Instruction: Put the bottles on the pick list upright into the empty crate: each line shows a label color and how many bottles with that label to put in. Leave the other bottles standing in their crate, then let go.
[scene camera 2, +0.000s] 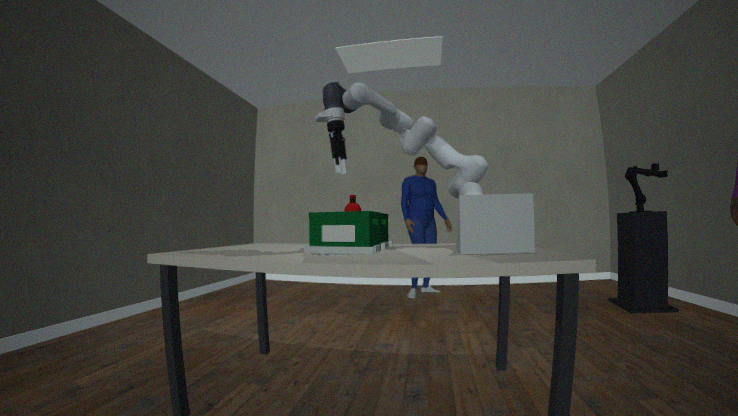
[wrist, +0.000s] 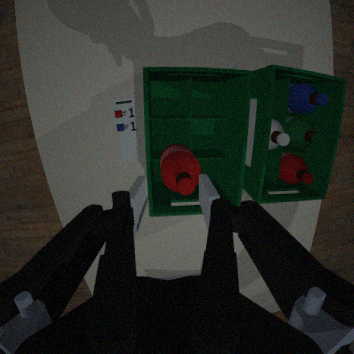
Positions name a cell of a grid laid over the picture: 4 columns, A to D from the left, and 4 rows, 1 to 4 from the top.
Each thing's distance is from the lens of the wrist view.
my gripper (wrist: B3): 21 cm
red bottle (wrist: C2): 34 cm
blue bottle (wrist: D2): 52 cm
The marked spots on the blue bottle and the red bottle are 32 cm apart.
